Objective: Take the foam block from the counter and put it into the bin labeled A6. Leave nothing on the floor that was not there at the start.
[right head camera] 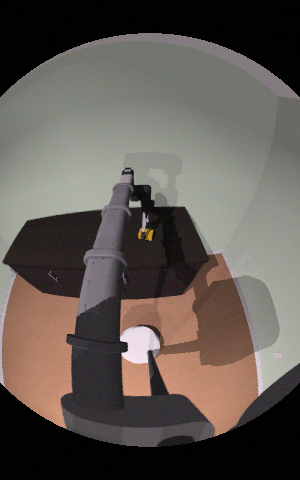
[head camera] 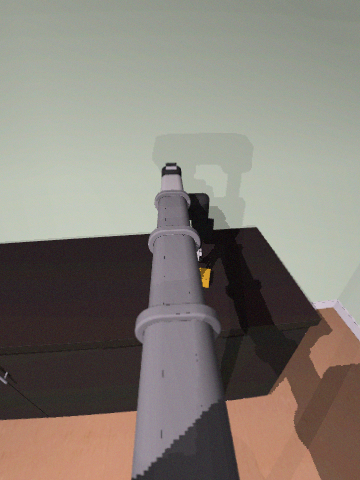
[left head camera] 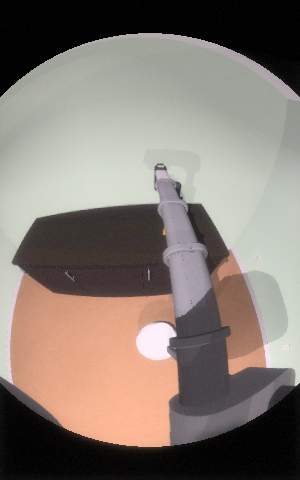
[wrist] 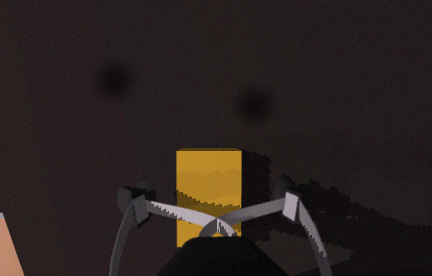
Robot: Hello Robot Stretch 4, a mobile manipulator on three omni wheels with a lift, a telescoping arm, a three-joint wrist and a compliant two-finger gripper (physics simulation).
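Where they show: gripper, between the fingertips: [right head camera: 144,231] [wrist: 215,191]; robot's base, origin of its link: [right head camera: 139,343] [left head camera: 156,339].
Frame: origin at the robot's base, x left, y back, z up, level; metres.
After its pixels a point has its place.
Observation:
The yellow foam block [head camera: 205,277] {x -0.114, y -0.687, z 0.928 m} [left head camera: 164,231] [right head camera: 150,234] {x -0.122, y -0.686, z 0.928 m} [wrist: 209,167] {x -0.062, y -0.723, z 0.928 m} lies on the dark counter [head camera: 75,290] {x 0.398, y -0.689, z 0.883 m} [left head camera: 100,235] {x 0.395, y -0.701, z 0.883 m} [right head camera: 65,235] {x 0.547, y -0.739, z 0.883 m} [wrist: 75,125] {x 0.014, y -0.591, z 0.883 m}. The arm partly hides the block in the head view and the left head view. In the wrist view my gripper [wrist: 215,191] {x -0.087, y -0.722, z 0.922 m} is open, with one fingertip on each side of the block and a gap on both sides. The gripper body covers the block's near end. Fingertip height against the block is hard to tell. The bin labeled A6 does not show in these views.
The telescoping arm [head camera: 175,280] {x 0.001, y -0.279, z 1.339 m} [left head camera: 185,270] {x 0.014, y -0.186, z 1.342 m} [right head camera: 107,240] {x -0.003, y -0.265, z 1.339 m} reaches over the counter towards the green wall [head camera: 100,100] {x 0.271, y -1.112, z 1.503 m}. A white round object [left head camera: 156,341] {x 0.007, y 0.005, z 0.187 m} [right head camera: 140,345] {x -0.021, y 0.009, z 0.187 m} is on or above the orange floor [left head camera: 90,360] {x 0.741, y 0.319, z -0.027 m} in front of the counter. Counter door handles [left head camera: 148,274] face the robot.

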